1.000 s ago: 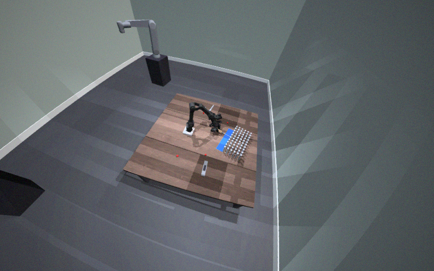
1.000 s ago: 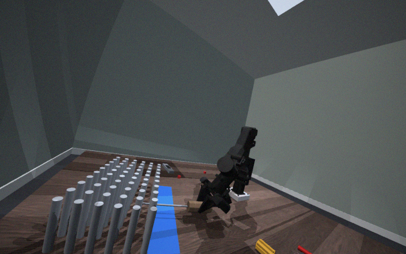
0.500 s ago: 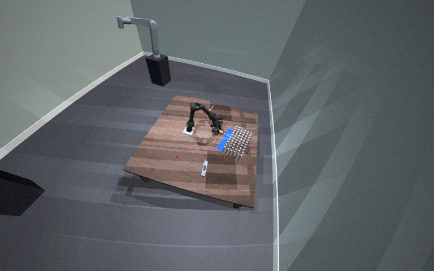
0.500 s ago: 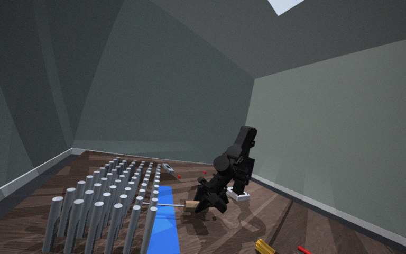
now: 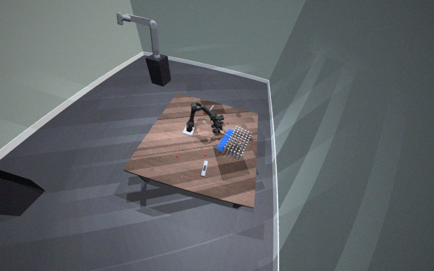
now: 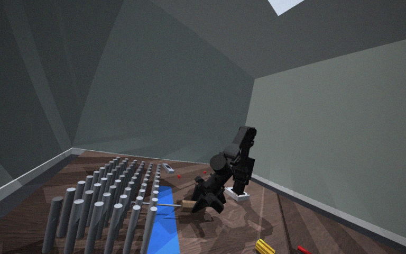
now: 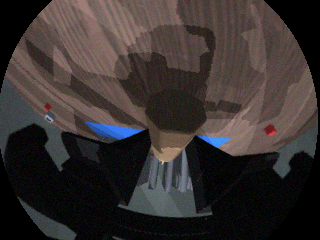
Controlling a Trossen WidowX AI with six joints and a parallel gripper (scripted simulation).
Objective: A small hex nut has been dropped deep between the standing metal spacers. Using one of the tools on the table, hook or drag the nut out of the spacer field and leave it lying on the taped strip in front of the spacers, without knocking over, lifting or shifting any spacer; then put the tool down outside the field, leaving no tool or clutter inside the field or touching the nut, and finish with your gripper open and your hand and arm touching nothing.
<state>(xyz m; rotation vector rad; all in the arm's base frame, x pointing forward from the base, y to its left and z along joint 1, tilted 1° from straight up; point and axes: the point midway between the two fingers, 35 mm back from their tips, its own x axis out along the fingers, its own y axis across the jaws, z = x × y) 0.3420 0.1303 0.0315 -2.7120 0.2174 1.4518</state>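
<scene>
My gripper tip is now 90 mm short of the blue taped strip, 50 mm to the left of it and 30 mm above it. Also, from my gripper tip: red tool 340 mm behind, 320 mm to the left, 20 mm below; then grey flat bar 490 mm to the right, 20 mm below, 10 mm behind; then yellow object 210 mm to the left, 170 mm behind, 10 mm below.
</scene>
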